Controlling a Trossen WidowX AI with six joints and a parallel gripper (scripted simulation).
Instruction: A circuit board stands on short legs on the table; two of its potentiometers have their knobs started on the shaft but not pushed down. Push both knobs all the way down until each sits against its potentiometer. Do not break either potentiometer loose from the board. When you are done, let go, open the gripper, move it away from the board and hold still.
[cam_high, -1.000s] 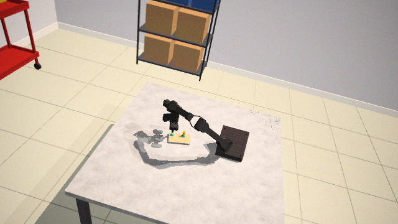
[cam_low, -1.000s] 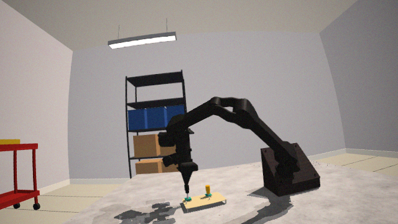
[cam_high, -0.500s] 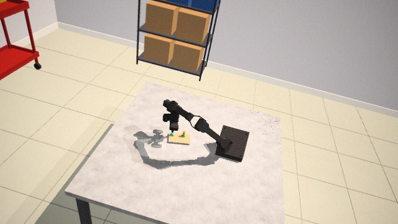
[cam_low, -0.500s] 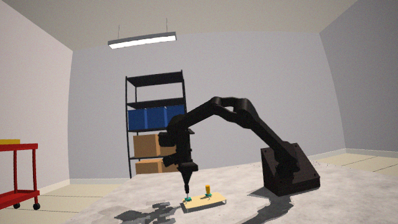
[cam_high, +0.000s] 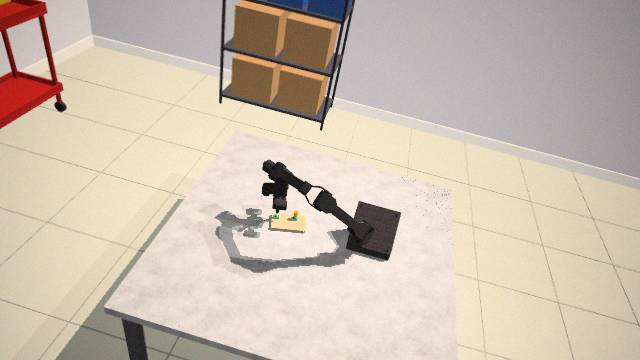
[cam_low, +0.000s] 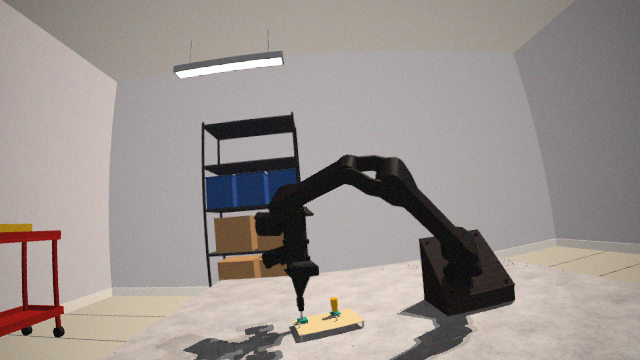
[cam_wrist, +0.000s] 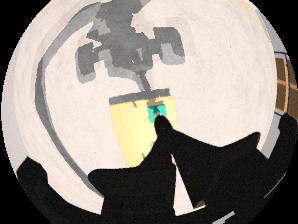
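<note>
Right now the black knob is 20 mm below my gripper tip. The rest, counted from my gripper tip: orange knob (80 mm behind, 30 mm to the right, 40 mm below).
</note>
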